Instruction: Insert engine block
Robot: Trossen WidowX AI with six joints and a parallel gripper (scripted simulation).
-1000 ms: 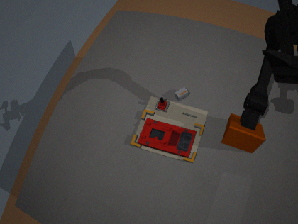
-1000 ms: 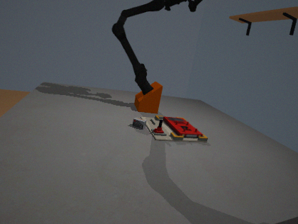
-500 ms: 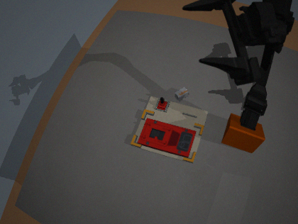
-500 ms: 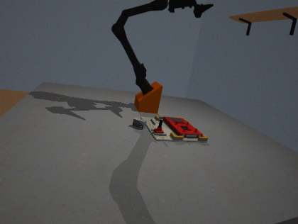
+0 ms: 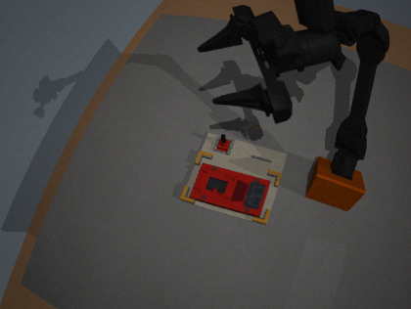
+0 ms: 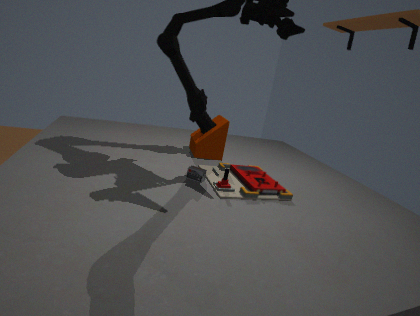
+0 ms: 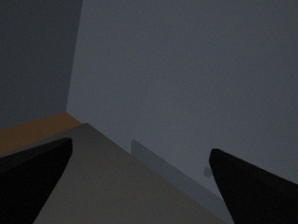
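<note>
Now: the grey engine block 49 cm below my gripper tip and 22 cm to the right of it. Also, from my gripper tip: stand (47 cm below, 15 cm to the right, 6 cm ahead).
</note>
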